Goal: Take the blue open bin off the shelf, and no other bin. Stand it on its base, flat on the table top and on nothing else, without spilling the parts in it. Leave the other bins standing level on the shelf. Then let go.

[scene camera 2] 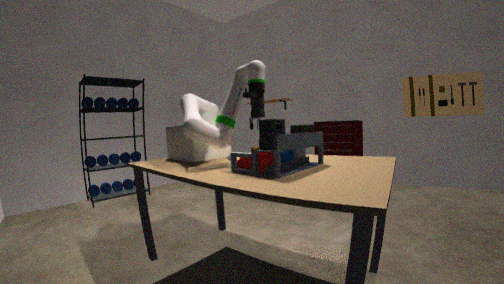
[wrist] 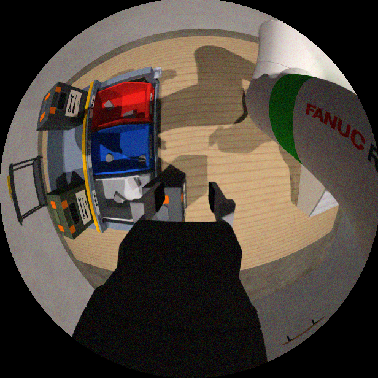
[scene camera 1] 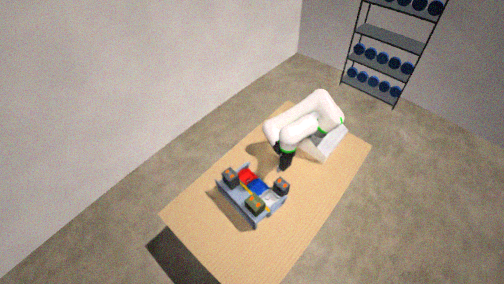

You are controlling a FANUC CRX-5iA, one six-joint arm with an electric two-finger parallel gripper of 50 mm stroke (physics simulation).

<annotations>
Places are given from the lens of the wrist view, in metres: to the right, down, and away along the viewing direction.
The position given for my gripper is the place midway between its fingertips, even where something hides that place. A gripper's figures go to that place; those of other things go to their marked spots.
my gripper (wrist: 186, 190): -0.01, 0.00, 0.16
blue open bin (wrist: 126, 142): -0.16, -0.12, 0.31
red bin (wrist: 138, 96): -0.14, -0.24, 0.28
grey bin (wrist: 106, 185): -0.24, -0.01, 0.34
The marked spots on the blue open bin and the grey bin are 0.14 m apart.
</annotations>
